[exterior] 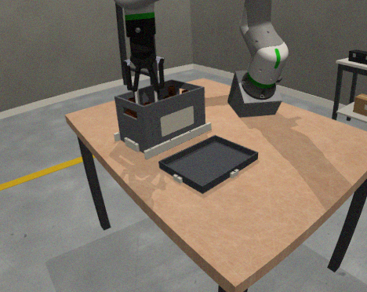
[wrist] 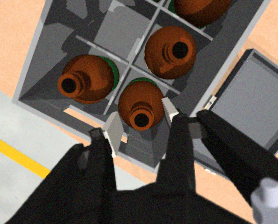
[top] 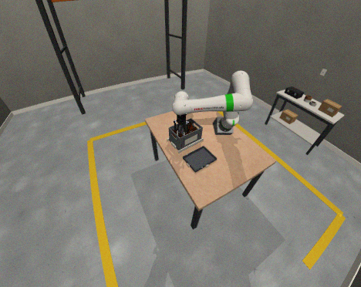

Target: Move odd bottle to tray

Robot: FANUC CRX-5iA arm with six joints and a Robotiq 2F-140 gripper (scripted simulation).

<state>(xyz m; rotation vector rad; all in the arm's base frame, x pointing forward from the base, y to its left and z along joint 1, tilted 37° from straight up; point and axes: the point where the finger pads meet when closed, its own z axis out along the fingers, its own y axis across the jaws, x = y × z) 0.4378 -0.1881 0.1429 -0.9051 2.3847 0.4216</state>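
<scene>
Now: hand 9 cm past the dark grey crate, 9 cm above it and 5 cm to the left of it. Round my hand: dark tray: 22 cm to the left, 16 cm below, 6 cm behind; bottle: 17 cm behind, 10 cm to the right, 9 cm below.
</scene>
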